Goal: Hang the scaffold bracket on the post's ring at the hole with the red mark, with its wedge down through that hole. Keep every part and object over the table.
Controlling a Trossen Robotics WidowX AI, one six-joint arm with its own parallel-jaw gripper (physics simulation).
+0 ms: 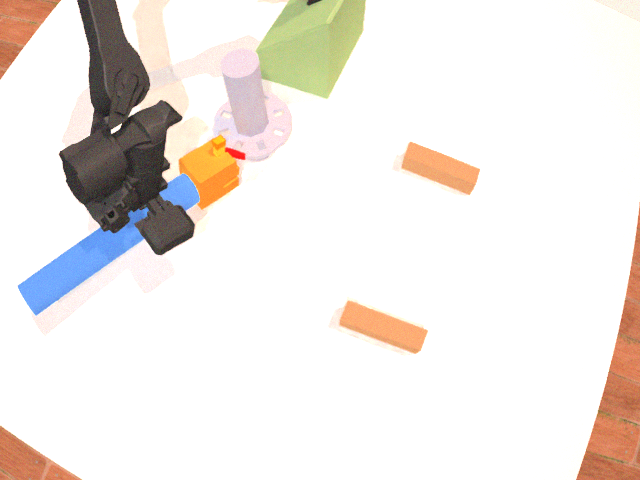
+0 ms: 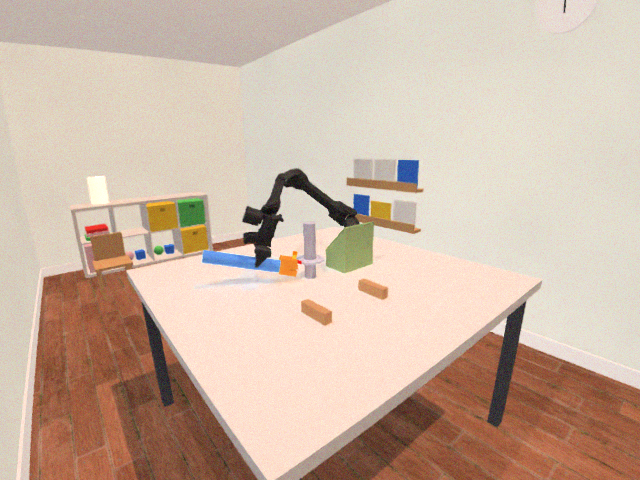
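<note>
The scaffold bracket is a long blue bar (image 1: 82,263) (image 2: 232,260) with an orange head (image 1: 209,173) (image 2: 287,265) and a small orange wedge (image 1: 219,144) (image 2: 294,254) standing up from the head. My gripper (image 1: 147,212) (image 2: 261,259) is shut on the blue bar near the head and holds it above the table. The lilac post (image 1: 248,98) (image 2: 309,240) stands upright with its holed ring (image 1: 281,124) (image 2: 318,259) around it. The red mark (image 1: 236,153) (image 2: 299,261) is at the ring's near edge, right beside the head. Whether head and ring touch, I cannot tell.
A green sloped block (image 1: 310,51) (image 2: 351,250) stands behind the post, beside the arm's base. Two orange-brown blocks (image 1: 439,167) (image 1: 382,326) (image 2: 372,288) (image 2: 316,311) lie apart on the white table (image 1: 491,310) (image 2: 372,351). The blue bar's far end reaches toward the table's left side.
</note>
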